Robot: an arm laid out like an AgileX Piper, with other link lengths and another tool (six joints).
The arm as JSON. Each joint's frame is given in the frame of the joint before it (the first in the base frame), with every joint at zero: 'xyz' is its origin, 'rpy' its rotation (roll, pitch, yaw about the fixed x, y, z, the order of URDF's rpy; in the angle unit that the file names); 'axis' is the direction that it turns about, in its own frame. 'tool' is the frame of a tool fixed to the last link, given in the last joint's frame.
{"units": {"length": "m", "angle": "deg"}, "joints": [
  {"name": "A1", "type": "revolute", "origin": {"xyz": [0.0, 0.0, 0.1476], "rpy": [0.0, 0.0, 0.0]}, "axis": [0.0, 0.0, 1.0]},
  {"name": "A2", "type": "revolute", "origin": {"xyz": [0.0, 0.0, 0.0], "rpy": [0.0, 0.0, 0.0]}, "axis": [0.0, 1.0, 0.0]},
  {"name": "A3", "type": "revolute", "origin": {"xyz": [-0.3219, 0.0, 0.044], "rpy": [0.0, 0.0, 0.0]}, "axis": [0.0, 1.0, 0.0]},
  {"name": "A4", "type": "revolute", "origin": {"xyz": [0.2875, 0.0, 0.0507], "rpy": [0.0, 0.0, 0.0]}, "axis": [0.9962, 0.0, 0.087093]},
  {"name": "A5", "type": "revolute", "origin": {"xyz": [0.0, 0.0, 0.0], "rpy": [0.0, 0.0, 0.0]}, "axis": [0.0, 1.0, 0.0]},
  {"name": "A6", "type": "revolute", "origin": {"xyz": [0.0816, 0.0, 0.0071], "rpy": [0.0, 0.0, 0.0]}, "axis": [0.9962, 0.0, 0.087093]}
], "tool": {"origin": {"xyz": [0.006, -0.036, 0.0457], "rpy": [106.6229, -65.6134, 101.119]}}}
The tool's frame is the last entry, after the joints.
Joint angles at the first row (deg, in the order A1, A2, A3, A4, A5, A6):
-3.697, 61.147, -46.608, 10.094, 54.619, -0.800
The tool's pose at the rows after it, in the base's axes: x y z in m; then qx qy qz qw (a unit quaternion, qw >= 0):
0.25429, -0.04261, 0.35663, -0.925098, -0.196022, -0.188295, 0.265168
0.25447, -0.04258, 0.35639, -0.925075, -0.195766, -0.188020, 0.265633
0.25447, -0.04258, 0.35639, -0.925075, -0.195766, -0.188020, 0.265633
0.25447, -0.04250, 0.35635, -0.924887, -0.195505, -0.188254, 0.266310
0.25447, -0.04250, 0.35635, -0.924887, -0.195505, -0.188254, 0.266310
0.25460, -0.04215, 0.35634, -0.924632, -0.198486, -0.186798, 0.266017
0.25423, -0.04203, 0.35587, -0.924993, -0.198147, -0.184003, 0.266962
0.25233, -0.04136, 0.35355, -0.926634, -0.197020, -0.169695, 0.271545
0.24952, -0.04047, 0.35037, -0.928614, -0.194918, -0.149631, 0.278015
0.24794, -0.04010, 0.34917, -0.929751, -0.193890, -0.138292, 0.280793
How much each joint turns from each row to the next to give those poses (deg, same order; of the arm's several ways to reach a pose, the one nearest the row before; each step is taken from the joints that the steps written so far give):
0.001, 0.611, 0.000, 0.190, 0.000, 0.002
-0.001, 0.050, -0.001, 0.048, 0.001, -0.001
0.000, 0.000, 0.000, 0.000, 0.000, 0.000
-0.002, 0.000, 0.000, 0.090, 0.000, -0.002
0.000, 0.000, 0.000, 0.000, 0.000, 0.000
0.003, 0.000, 0.001, 0.040, 0.101, -0.388
0.000, 0.001, -0.001, 0.001, 0.343, -0.001
0.000, -0.002, 0.002, -0.001, 1.736, -0.075
-0.002, 0.001, -0.001, 0.001, 2.437, -0.053
-0.001, -0.001, -0.091, -0.109, 1.435, 0.000

